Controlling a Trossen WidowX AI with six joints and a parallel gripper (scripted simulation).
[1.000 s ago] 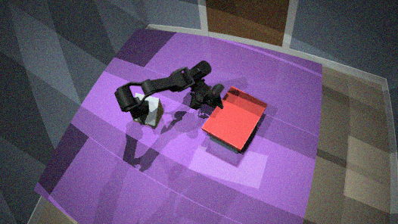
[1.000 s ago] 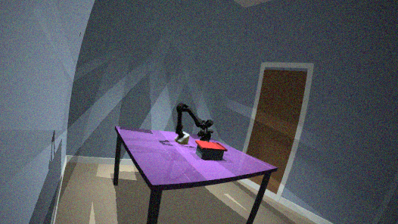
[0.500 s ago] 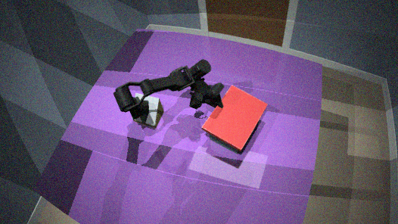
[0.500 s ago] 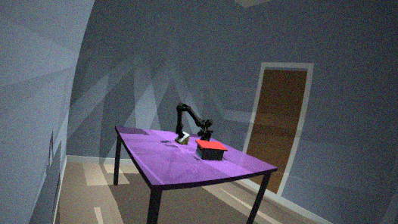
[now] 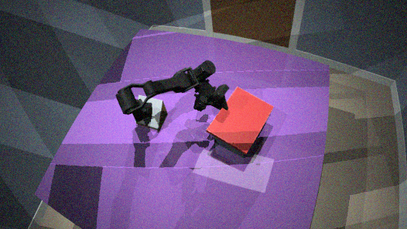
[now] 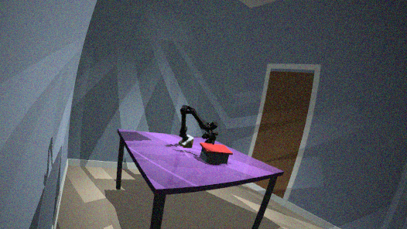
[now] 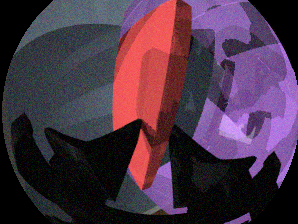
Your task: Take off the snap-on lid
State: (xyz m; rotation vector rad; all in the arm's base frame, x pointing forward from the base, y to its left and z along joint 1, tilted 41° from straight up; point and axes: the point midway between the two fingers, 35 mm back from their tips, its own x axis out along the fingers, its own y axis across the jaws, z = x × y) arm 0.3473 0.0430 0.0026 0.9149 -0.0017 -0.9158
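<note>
The red lid is 70 mm ahead of my gripper tip and 30 mm to the right of it. From my gripper tip the other things lie so: storage box: 70 mm ahead, 30 mm to the right, 60 mm below.
</note>
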